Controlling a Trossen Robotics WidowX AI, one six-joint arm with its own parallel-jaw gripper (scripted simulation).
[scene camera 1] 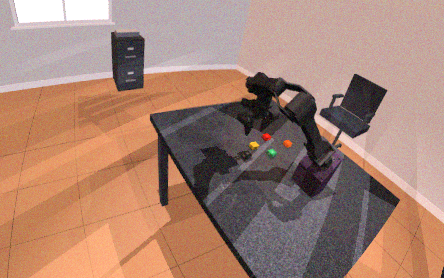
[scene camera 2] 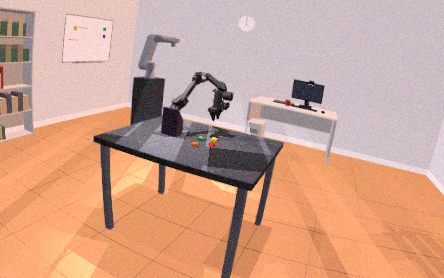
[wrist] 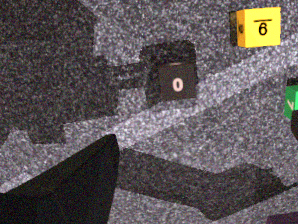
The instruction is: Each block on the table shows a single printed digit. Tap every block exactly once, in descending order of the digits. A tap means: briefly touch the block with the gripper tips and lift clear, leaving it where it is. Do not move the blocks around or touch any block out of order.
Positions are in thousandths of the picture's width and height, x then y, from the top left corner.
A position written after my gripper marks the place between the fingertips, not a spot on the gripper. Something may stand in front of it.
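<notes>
There's a yellow block (wrist: 851, 136) in view here. My gripper (scene camera 1: 571, 480) is open and holds nothing, and you'd see that same gripper (wrist: 686, 587) in that view as well.
</notes>
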